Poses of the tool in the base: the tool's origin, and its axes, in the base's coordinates. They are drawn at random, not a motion.
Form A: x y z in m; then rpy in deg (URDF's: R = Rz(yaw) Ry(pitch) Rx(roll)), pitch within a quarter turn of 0, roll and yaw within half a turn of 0.
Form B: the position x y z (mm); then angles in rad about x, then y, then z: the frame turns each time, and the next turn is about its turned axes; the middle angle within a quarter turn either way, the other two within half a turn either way. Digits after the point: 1 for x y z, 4 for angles.
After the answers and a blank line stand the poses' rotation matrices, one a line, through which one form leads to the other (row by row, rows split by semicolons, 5 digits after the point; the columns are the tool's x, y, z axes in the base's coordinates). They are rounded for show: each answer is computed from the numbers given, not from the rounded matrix.
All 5 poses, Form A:
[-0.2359 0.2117 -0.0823 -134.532 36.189 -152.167]
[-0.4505 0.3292 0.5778 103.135 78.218 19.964]
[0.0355 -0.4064 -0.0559 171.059 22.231 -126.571]
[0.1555 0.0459 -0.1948 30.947 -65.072 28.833]
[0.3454 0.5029 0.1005 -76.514 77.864 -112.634]
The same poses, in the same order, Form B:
[-235.9 211.7 -82.3 2.4841 0.7740 -3.0789]
[-450.5 329.2 577.8 1.6176 0.1237 -1.3762]
[35.5 -406.4 -55.9 -2.7359 0.0980 2.1582]
[155.5 45.9 -194.8 1.1581 -0.4482 1.1487]
[345.4 502.9 100.5 1.4871 0.9438 -1.7091]

-0.71371 0.04478 0.69901; -0.37682 0.81670 -0.43705; -0.59045 -0.57533 -0.56601
0.19192 0.97362 0.12341; 0.06972 0.11190 -0.99127; -0.97893 0.19885 -0.04640
-0.55153 -0.82840 0.09787; -0.74342 0.54135 0.39276; -0.37834 0.14386 -0.91442
0.36923 -0.82213 -0.43333; 0.20326 0.52643 -0.82557; 0.90684 0.21674 0.36148
-0.08091 0.58111 0.80979; -0.19404 0.78773 -0.58467; -0.97765 -0.20444 0.04903

